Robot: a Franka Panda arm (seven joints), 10 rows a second.
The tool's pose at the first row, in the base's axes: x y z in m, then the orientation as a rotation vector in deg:
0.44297 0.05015 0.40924 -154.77 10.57 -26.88
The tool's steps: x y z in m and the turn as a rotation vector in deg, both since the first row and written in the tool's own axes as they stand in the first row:
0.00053 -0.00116 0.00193 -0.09 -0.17 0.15
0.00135 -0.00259 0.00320 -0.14 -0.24 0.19
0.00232 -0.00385 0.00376 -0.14 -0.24 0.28
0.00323 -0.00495 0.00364 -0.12 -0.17 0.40
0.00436 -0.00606 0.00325 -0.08 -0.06 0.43
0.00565 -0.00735 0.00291 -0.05 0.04 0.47
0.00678 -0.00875 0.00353 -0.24 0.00 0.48
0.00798 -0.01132 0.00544 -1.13 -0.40 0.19
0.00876 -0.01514 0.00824 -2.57 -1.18 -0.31
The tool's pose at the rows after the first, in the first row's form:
0.44421 0.05179 0.40819 -154.86 10.75 -26.61
0.44551 0.05340 0.40790 -154.91 10.80 -26.50
0.44669 0.05456 0.40820 -154.89 10.92 -26.48
0.44756 0.05535 0.40902 -154.83 11.09 -26.53
0.44855 0.05601 0.41013 -154.77 11.15 -26.67
0.44972 0.05682 0.41133 -154.71 11.23 -26.80
0.45108 0.05810 0.41168 -154.90 11.28 -26.75
0.45303 0.06090 0.41141 -155.90 11.04 -26.31
0.45497 0.06524 0.41074 -157.56 10.55 -25.42

